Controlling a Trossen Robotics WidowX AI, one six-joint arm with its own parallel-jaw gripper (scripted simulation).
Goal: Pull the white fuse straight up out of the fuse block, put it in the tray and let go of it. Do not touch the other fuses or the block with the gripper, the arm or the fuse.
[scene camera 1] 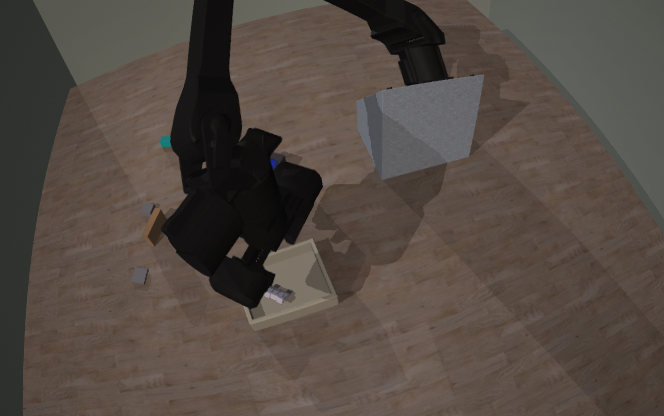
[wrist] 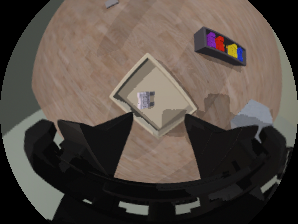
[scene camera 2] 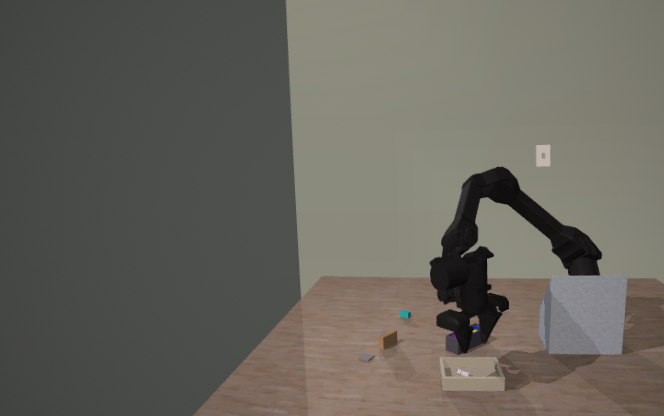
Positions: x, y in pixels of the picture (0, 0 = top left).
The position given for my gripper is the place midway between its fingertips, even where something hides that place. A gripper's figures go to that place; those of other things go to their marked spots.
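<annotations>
Distance of my gripper (scene camera 1: 279, 263): 0.60 m from the lens. A beige tray (scene camera 1: 299, 268) is 0.67 m from the lens.
</annotations>
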